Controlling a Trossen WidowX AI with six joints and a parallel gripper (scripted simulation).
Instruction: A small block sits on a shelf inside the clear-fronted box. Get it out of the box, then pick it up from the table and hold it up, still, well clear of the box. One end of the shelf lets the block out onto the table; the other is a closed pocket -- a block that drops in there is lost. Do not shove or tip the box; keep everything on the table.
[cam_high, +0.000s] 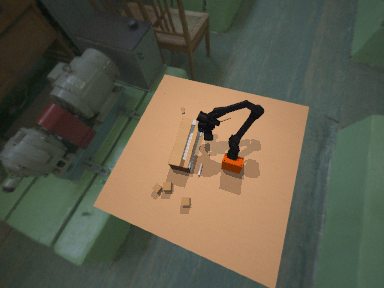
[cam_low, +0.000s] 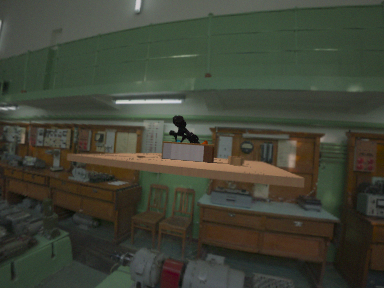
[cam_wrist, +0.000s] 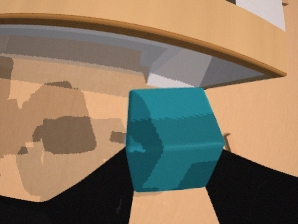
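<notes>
Right now the teal block is 1 cm ahead of my gripper tip, 1 cm to the left of it and 2 cm above it. From my gripper tip the other things lie so: tan box: 7 cm ahead, 13 cm to the left, 6 cm below.
</notes>
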